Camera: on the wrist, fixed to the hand. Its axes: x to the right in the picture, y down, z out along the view.
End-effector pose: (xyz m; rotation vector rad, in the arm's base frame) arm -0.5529 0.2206 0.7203 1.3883 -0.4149 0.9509
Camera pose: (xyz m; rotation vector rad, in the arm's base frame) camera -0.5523 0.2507 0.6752 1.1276 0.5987 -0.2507
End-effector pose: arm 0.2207 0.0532 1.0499 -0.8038 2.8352 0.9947
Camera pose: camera 0.2617 0.0212 1.0652 -2.3048 1.3575 0.7396
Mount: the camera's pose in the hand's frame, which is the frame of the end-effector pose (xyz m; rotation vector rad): -0.0237 -0.0321 -0.0367 -0.1115 0.0767 -1.4811
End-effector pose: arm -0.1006 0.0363 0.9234 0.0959 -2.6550 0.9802
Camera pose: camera -0.0631 0.0344 0.9625 1.6085 -1.7155 0.2603
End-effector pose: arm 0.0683 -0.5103 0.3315 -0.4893 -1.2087 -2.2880
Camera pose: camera 0.0659 -0.5194 0.2781 -0.4702 1.0153 2.0911
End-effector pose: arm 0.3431 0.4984 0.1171 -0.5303 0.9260 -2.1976
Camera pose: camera 0.3238 0.5490 0.1142 0.9837 -0.4670 2.1905
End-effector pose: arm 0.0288 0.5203 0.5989 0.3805 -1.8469 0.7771
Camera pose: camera 0.0830 0.5188 0.5969 1.3672 -1.0470 -0.3369
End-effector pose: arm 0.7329 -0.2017 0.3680 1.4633 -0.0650 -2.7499
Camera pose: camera 0.7765 -0.1695 0.3656 -0.9186 -0.8164 1.5149
